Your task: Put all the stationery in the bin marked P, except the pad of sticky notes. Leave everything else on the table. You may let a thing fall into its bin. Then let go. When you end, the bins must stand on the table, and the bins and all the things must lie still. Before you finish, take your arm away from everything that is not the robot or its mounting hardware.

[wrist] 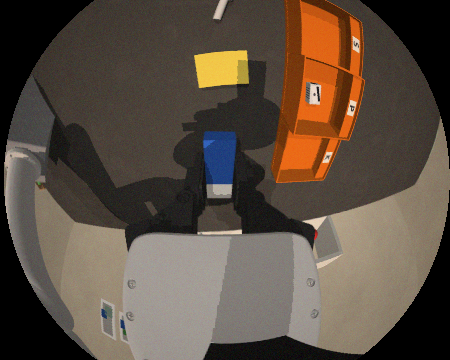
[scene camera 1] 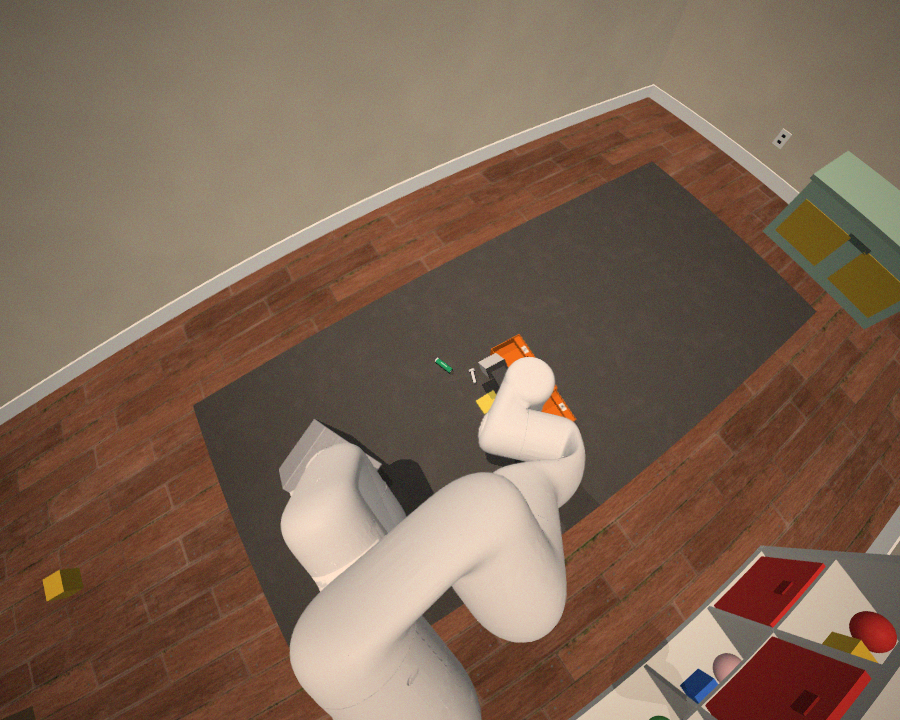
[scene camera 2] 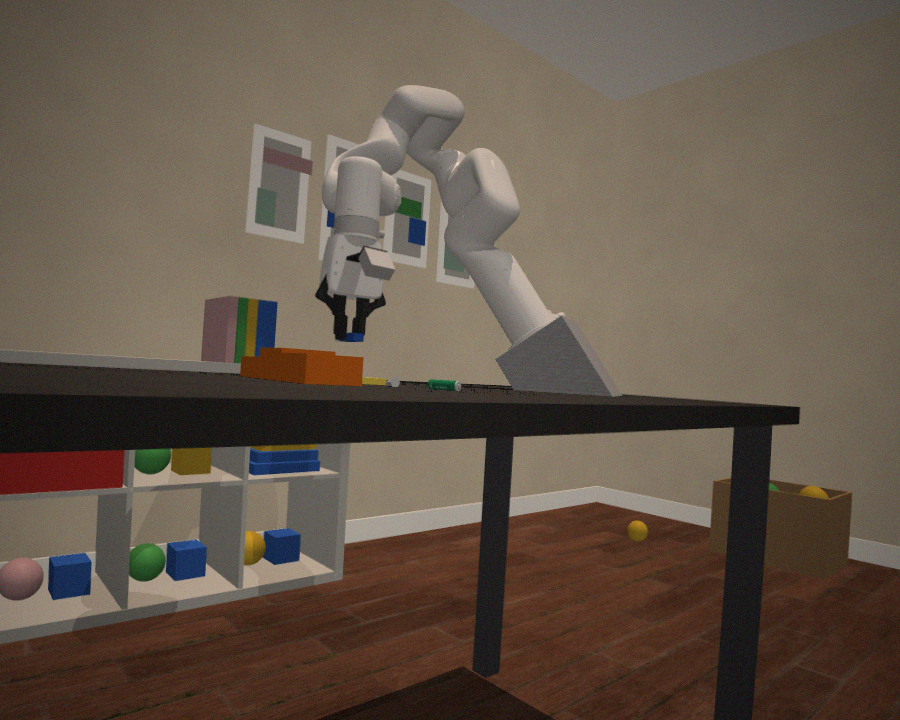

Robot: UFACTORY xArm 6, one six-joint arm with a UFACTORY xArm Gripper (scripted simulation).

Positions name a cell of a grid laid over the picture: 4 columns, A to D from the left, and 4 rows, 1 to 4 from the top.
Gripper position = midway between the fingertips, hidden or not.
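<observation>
Scene camera 2 lets me see my gripper (scene camera 2: B2). The wrist view gives me the gripper (wrist: B2) as well.
</observation>
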